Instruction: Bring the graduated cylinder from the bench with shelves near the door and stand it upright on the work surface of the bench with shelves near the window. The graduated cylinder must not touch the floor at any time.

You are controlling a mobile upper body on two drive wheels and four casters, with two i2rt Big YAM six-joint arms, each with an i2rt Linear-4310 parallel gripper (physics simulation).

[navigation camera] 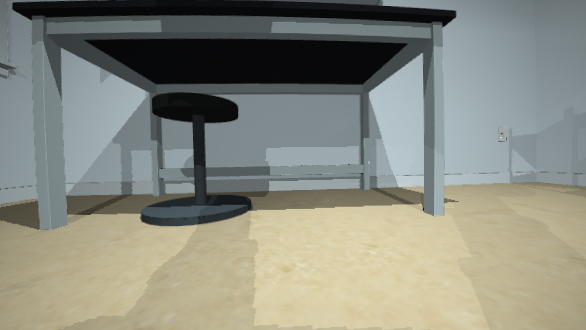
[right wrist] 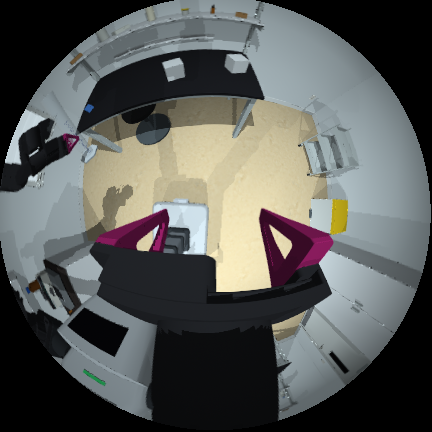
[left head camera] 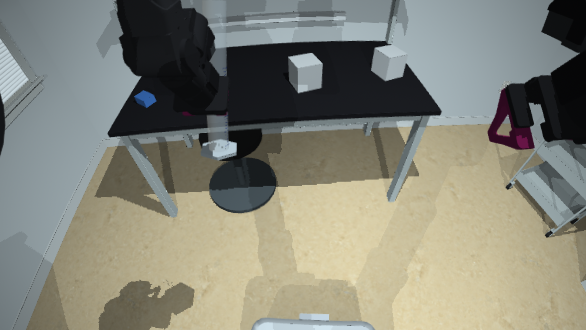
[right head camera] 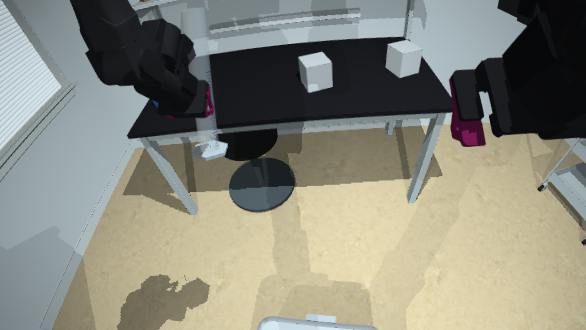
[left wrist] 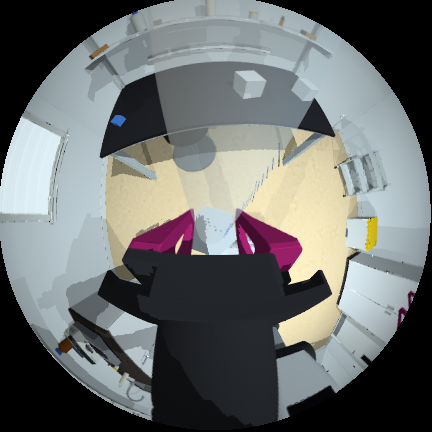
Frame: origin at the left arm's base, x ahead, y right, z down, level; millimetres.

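Where they show: left gripper, fingertip midpoint: (right wrist: 75,138) (left head camera: 216,108) (right head camera: 204,111) (left wrist: 214,213); right gripper, fingertip midpoint: (right wrist: 213,213) (left head camera: 520,134) (right head camera: 492,129).
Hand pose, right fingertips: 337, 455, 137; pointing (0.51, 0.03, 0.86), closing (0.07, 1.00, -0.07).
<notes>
Each offset is from my right fingertips to the top centre of the thing, as dx, dy, dz. "spot": to the spot under its first point.
The clear graduated cylinder @[spot: +180, -473, +173] (left head camera: 218,131) (right head camera: 205,131) (right wrist: 89,153) hangs upright, its pale hexagonal base down and off the floor. My left gripper (left wrist: 214,213) (right wrist: 75,138) is shut on its tube; the base (left wrist: 212,232) shows beyond the fingertips. In both head views the cylinder is in front of the near edge of the black-topped bench (left head camera: 260,102) (right head camera: 260,97) (left wrist: 137,107) (right wrist: 132,92) (navigation camera: 235,10) beside the window. I cannot tell exactly how high the base is relative to the work surface. My right gripper (right wrist: 213,213) is open and empty, off to the right.
Two white boxes @[+917, -306, +381] (left head camera: 305,73) @[+1058, +123, +381] (left head camera: 389,63) and a blue block @[+779, -1083, +471] (left head camera: 145,98) (left wrist: 118,120) lie on the bench top. A shelf (left wrist: 200,22) runs above its back. A round stool (navigation camera: 195,107) (left head camera: 242,185) stands under its left half. A cart (right wrist: 310,157) stands to the right.
</notes>
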